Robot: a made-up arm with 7 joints.
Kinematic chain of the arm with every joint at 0, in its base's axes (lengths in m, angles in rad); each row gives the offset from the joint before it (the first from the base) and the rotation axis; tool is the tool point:
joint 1: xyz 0 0 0.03 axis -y
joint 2: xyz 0.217 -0.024 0 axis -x
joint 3: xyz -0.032 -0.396 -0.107 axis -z
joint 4: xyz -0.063 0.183 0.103 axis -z
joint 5: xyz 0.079 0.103 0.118 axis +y
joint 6: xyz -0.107 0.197 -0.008 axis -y
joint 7: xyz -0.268 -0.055 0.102 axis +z
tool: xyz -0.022 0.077 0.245
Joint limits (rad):
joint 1: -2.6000..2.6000
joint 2: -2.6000..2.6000
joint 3: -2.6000..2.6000
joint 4: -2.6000..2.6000
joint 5: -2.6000..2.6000
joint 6: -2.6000..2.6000
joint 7: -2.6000..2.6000
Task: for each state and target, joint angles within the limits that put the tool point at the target. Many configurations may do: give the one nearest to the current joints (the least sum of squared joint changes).
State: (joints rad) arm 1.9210 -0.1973 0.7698 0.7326 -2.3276 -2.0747 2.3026
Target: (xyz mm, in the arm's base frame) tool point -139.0 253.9 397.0
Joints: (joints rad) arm 1.4513 0.7957 0.6258 0.6137 -2.2502 -2.0886 2.0420
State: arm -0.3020 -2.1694 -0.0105 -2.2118 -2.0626 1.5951 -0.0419
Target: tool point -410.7 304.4 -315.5
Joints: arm 0.2425 -1.8619 -0.1740 -2.5388 -1.8899 1.5163 -0.1197
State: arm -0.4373 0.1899 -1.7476 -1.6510 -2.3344 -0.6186 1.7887
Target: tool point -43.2 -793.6 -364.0
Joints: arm -0.3629 0.0461 -2.0101 -1.6725 -2.5179 -0.3679 1.6599
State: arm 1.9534 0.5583 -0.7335 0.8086 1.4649 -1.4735 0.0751
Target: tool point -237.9 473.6 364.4
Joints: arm 1.7807 1.2079 -0.5891 0.6203 0.9188 -0.5935 0.2607
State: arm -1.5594 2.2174 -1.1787 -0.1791 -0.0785 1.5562 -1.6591
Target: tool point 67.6 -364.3 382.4
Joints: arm -1.0965 1.5007 -0.8698 0.0194 -0.5111 1.8245 -1.5351
